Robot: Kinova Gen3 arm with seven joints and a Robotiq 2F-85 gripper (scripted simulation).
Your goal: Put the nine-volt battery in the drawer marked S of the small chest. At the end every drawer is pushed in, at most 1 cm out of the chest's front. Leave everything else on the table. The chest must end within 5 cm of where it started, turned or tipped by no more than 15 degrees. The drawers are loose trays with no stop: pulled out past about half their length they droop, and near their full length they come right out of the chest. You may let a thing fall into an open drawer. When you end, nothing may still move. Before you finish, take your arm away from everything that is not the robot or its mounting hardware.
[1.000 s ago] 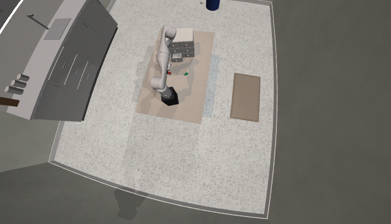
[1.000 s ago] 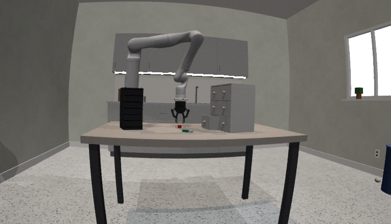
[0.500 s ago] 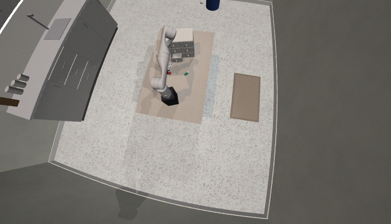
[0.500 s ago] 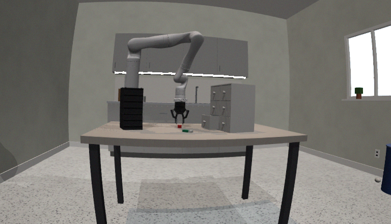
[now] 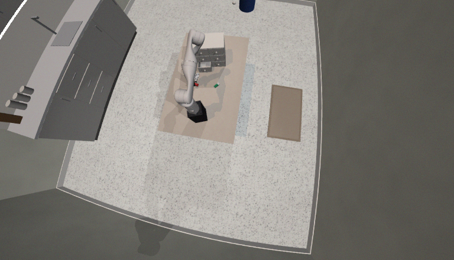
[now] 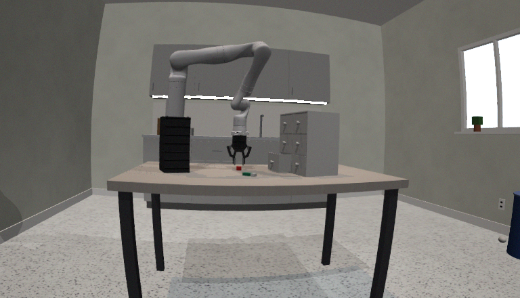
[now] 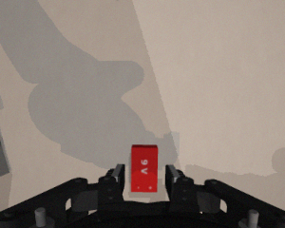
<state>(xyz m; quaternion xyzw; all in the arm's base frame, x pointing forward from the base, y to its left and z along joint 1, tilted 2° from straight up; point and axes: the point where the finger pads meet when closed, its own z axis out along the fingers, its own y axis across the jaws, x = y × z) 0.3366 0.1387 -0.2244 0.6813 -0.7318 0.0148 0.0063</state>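
My hand is 30 mm above the small red block and 10 mm to the right of it. The rest, counted from my hand: green-and-white piece (240 mm to the right, 40 mm below, 40 mm ahead); then drawer (260 mm ahead, 50 mm to the right, 10 mm below).
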